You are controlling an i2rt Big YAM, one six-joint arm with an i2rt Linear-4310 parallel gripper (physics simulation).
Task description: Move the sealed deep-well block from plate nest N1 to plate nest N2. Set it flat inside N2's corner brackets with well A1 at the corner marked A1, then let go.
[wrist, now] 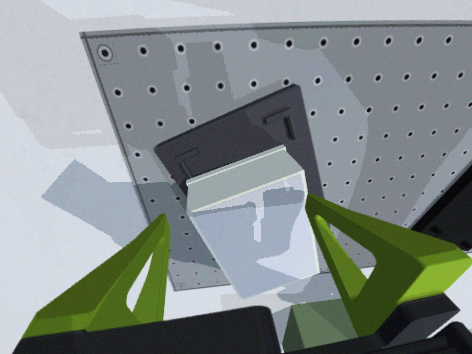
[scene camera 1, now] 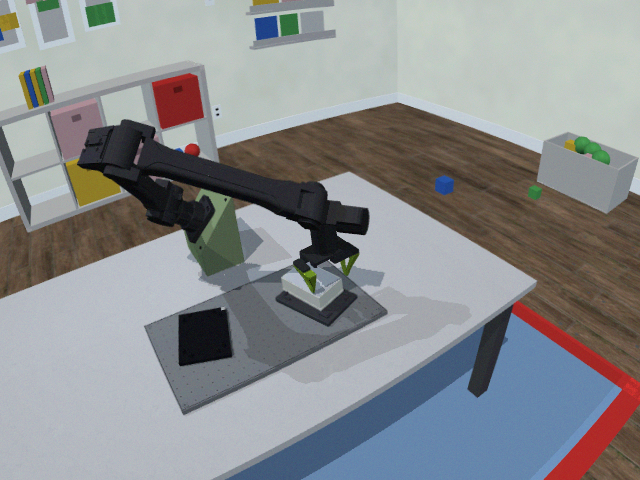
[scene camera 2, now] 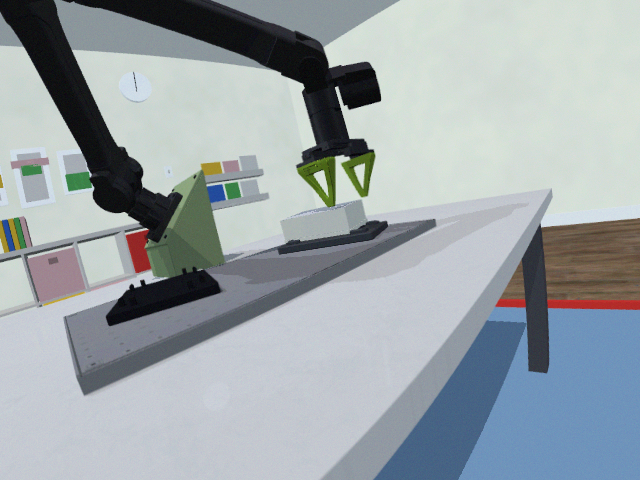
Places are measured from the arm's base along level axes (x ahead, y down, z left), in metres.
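Where they show: gripper, fingertip midpoint: [wrist: 238,210] [scene camera 1: 329,283] [scene camera 2: 349,201]; arm's base at its link origin: [scene camera 1: 201,219] [scene camera 2: 166,218].
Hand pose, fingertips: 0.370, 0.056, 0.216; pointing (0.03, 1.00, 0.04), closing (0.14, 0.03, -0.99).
Things, the pixels of their centre, and the offset from my fingertips, as dx, dy, dz. Level surfaces: height alone.
- sealed deep-well block at the middle of its body: [wrist: 259,230] [scene camera 2: 324,221] [scene camera 1: 312,284] -0.046, +0.025, -0.026
- dark nest N1 at the middle of its body: [wrist: 257,194] [scene camera 2: 334,235] [scene camera 1: 316,297] -0.025, +0.052, -0.027
- Black nest N2 at the middle of its body: [scene camera 2: 164,287] [scene camera 1: 203,333] -0.033, +0.050, -0.316
- grey perforated board at the middle of its body: [wrist: 383,185] [scene camera 2: 264,269] [scene camera 1: 261,322] -0.022, +0.066, -0.174
- white table at its surface level: dy +0.073
The sealed deep-well block [scene camera 1: 303,292] [scene camera 2: 321,225] [wrist: 255,250], white with a pale shiny lid, sits flat on dark nest N1 [scene camera 1: 328,318] [scene camera 2: 330,244] [wrist: 235,132]. Black nest N2 [scene camera 1: 204,335] [scene camera 2: 165,298] [wrist: 450,207] holds no block; its corner brackets stand up, and a small white mark shows at one corner in scene camera 1. My gripper [scene camera 1: 329,282] [scene camera 2: 348,200] [wrist: 238,210] is open and empty, pointing down over the block, with its fingertips near lid height. In the wrist view the right fingertip is close to the block's edge; the left one stands farther off.
Both nests stand on a grey perforated board [scene camera 1: 263,356] [scene camera 2: 289,294] [wrist: 165,65] on the white table [scene camera 1: 103,392] [scene camera 2: 258,392]. The green arm mount [scene camera 1: 222,248] [scene camera 2: 191,232] [wrist: 320,325] stands behind the board.
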